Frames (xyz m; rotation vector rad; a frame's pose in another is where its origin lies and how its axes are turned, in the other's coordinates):
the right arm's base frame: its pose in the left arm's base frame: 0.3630 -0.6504 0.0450 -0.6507 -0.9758 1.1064
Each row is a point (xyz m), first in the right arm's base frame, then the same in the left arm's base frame.
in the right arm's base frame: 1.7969 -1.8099 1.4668
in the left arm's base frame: 0.0636 0.3804 2.7843
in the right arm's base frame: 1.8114 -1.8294 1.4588
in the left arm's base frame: 0.0810 0.3877 2.8016
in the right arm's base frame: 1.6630 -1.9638 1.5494
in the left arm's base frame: 0.0390 0.1998 2.9077
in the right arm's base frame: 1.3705 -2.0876 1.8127
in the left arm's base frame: -0.1802 -0.1249 3.0368
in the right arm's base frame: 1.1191 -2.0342 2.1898
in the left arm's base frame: -0.5722 -0.3541 3.0820
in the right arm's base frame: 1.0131 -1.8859 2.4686
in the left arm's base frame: -0.8987 -0.4116 3.0497
